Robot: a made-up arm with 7 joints. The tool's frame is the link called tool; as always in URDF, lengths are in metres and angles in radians. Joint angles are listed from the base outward.
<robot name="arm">
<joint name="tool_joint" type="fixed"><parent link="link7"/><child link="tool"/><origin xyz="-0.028 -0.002 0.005" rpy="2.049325 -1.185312 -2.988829"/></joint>
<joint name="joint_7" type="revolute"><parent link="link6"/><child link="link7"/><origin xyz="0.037 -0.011 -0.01"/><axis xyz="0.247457 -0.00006 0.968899"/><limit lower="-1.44" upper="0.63"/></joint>
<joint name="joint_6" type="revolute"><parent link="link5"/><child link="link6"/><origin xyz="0.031 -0.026 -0.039"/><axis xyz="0.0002 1 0.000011"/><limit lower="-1.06" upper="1.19"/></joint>
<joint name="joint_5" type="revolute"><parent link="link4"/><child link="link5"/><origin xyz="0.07 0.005 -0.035"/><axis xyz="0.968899 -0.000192 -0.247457"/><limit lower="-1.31" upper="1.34"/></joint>
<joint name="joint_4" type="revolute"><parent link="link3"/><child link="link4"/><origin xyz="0.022 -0.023 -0.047"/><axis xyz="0.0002 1 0.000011"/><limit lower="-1.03" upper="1.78"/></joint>
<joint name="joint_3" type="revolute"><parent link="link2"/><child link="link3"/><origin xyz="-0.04 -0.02 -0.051"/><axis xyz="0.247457 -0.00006 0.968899"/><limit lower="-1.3" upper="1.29"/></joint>
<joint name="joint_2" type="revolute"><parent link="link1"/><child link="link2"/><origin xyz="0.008 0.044 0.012"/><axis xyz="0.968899 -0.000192 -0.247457"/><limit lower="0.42" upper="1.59"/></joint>
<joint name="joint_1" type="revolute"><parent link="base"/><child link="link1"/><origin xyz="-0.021 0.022 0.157"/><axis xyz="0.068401 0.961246 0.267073"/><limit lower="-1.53" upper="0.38"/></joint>
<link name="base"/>
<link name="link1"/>
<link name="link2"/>
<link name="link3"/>
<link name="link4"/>
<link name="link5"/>
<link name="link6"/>
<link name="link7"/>
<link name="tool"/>
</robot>
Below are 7 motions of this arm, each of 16 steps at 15 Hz.
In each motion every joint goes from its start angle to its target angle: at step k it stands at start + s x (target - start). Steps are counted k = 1, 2, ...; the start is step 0. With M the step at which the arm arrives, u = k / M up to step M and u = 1 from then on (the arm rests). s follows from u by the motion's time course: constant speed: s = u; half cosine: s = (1 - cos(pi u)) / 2; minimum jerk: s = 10 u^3 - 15 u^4 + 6 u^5.
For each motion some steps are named. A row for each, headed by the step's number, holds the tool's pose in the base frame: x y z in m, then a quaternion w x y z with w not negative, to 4 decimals.
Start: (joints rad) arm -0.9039 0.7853 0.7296 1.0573 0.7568 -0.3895 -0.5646
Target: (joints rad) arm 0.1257 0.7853 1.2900 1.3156 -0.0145 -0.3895 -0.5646
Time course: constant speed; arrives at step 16
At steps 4, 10, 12, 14, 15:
4: 0.0938 0.2172 0.0212 0.6193 -0.0795 -0.5546 -0.5501
10: 0.0162 0.2249 -0.0052 0.7076 -0.0477 -0.6061 -0.3602
12: -0.0104 0.2261 -0.0066 0.7311 -0.0173 -0.6131 -0.2988
14: -0.0365 0.2266 -0.0044 0.7505 0.0220 -0.6151 -0.2407
15: -0.0494 0.2267 -0.0020 0.7584 0.0446 -0.6142 -0.2134

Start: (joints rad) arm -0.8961 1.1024 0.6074 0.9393 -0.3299 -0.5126 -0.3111
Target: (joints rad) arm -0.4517 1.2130 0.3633 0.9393 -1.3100 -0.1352 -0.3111
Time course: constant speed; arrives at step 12
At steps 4, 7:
4: 0.1449 0.2219 0.1131 0.2909 0.1925 -0.8459 -0.4034
7: 0.1375 0.2227 0.1035 0.3146 0.1432 -0.8758 -0.3368

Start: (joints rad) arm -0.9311 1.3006 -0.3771 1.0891 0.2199 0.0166 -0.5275
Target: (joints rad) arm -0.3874 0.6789 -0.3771 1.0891 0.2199 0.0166 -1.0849
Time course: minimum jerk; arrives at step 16
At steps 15, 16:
15: 0.0396 0.1671 -0.0566 0.6147 -0.6485 -0.0633 -0.4445
16: 0.0393 0.1668 -0.0568 0.6141 -0.6496 -0.0631 -0.4437

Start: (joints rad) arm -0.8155 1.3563 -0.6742 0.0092 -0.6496 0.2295 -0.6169
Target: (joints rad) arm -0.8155 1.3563 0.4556 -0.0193 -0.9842 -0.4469 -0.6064
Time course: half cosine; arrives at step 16
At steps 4, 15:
4: 0.1665 0.1248 0.0711 0.3253 -0.3676 -0.4111 -0.7681
15: 0.1395 0.1397 0.2311 0.2014 -0.0612 0.6315 0.7463

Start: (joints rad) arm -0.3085 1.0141 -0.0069 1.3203 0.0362 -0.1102 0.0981
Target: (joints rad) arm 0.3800 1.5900 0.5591 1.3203 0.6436 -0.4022 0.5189
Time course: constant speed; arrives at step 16
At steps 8, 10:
8: -0.0569 0.2777 0.0461 0.7965 0.2561 -0.0411 -0.5462
10: -0.0651 0.2879 0.0678 0.7666 0.2875 0.0097 -0.5740

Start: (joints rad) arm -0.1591 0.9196 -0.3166 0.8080 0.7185 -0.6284 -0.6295
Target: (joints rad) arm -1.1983 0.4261 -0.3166 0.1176 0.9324 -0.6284 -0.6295
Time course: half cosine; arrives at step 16
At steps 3, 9, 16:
3: 0.0506 0.1893 -0.0256 0.3560 -0.4416 0.0612 -0.8213
9: 0.1744 0.0823 0.0429 0.0868 -0.1493 -0.0643 -0.9829
16: 0.1889 -0.0010 0.1523 0.1332 -0.1328 0.1227 0.9745

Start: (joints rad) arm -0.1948 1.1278 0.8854 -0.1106 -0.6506 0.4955 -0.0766
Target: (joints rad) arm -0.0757 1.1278 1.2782 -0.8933 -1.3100 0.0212 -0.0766
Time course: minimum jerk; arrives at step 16
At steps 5, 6, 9, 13, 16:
5: 0.1153 0.1662 0.1841 0.3241 0.1068 -0.7848 -0.5173
6: 0.1106 0.1570 0.1920 0.2655 0.1022 -0.7922 -0.5399
9: 0.0883 0.1231 0.2119 0.0608 0.0725 -0.7873 -0.6093
13: 0.0614 0.0909 0.2167 0.1196 -0.0197 0.7426 0.6587
16: 0.0574 0.0865 0.2162 0.1432 -0.0099 0.7335 0.6643

